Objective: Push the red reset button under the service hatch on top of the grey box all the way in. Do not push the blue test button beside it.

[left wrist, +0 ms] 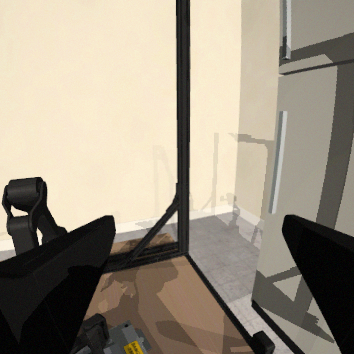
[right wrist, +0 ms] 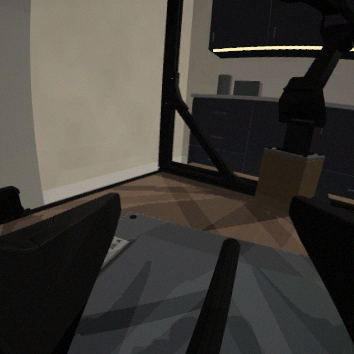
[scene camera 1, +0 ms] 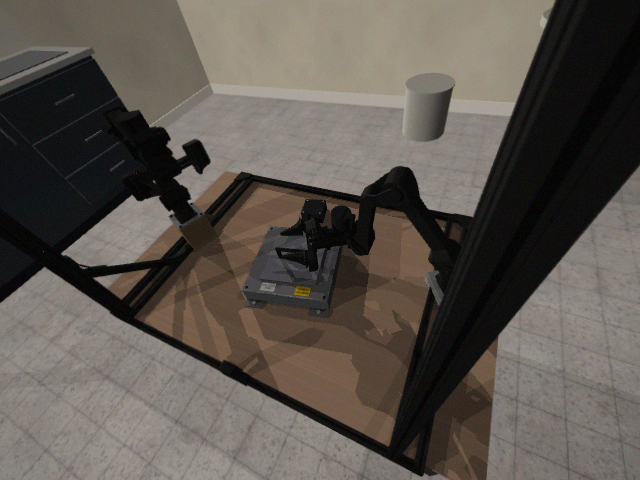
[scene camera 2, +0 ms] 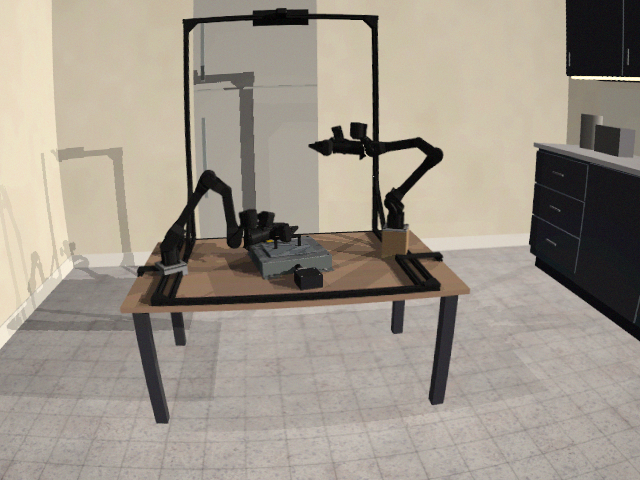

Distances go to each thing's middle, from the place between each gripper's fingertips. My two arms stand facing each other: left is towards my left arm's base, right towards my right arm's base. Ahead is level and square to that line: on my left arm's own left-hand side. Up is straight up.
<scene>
My right gripper is now 11 cm above the grey box [scene camera 2: 307, 267], 7 cm short of it and 2 cm to the left of it.
I see the grey box 42 cm below my left hand, 18 cm ahead of it and 13 cm to the right of it.
</scene>
